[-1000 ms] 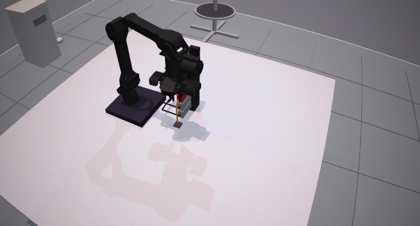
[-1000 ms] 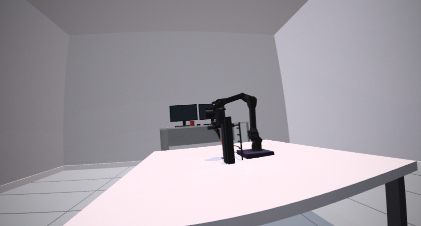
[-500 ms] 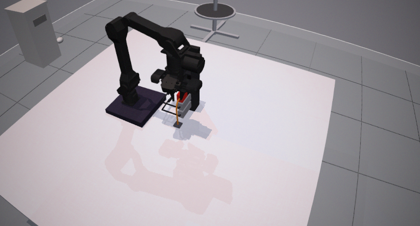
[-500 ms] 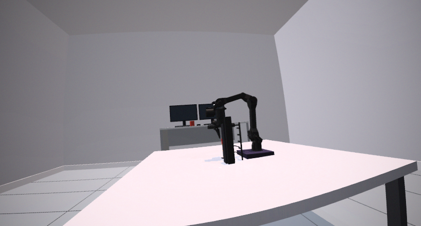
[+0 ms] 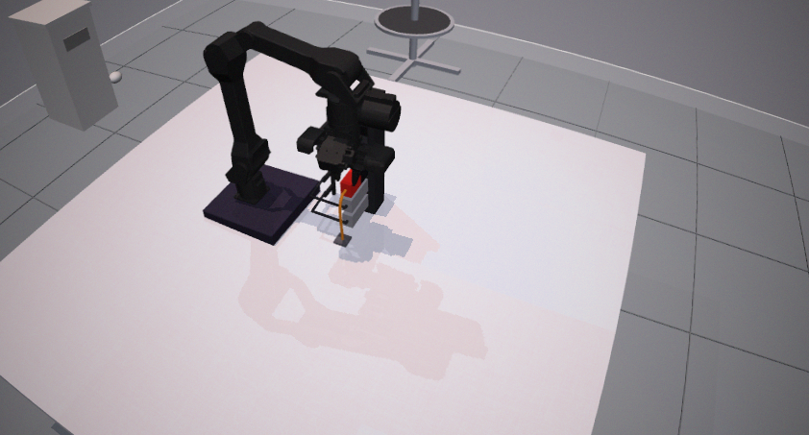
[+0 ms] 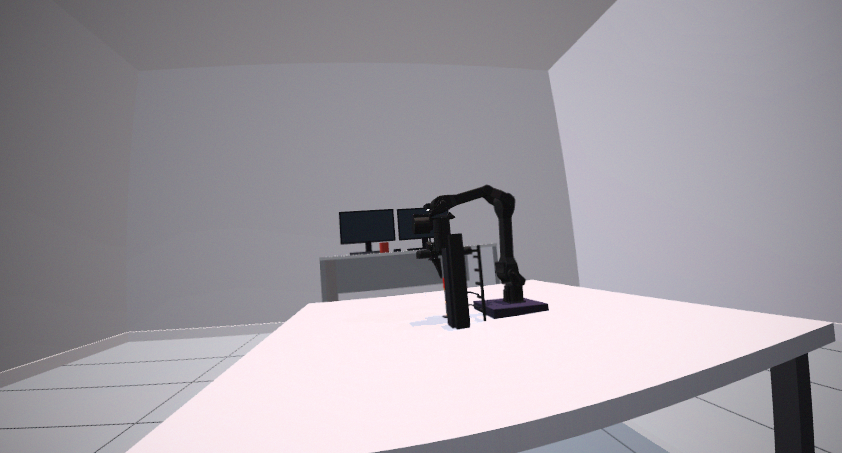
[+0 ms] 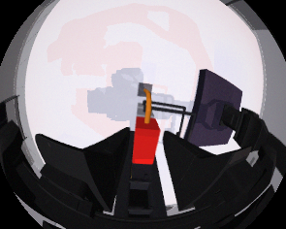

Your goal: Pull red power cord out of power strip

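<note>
Right now my gripper tip is 40 mm to the right of the red plug and 10 mm above it. From my gripper tip the other things lie so: grey foot: 140 mm below, 30 mm to the right.
</note>
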